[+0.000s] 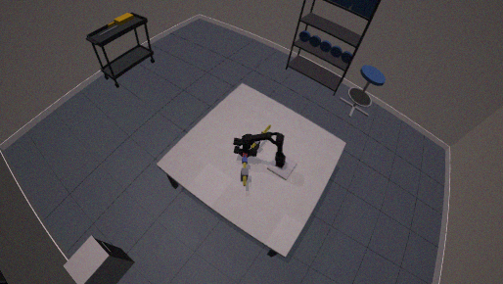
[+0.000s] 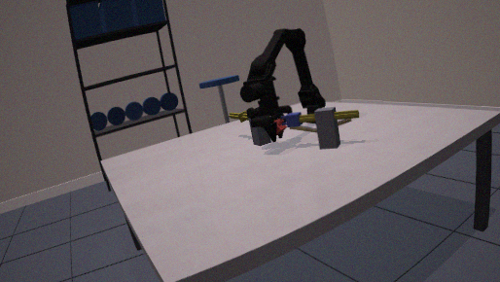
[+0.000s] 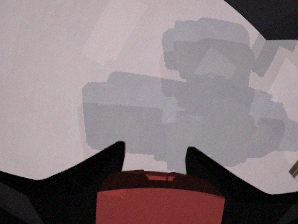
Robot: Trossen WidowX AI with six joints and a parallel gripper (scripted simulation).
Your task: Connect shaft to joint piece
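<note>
Right now the red joint piece is 50 mm above my gripper tip and 10 mm to the left of it.
</note>
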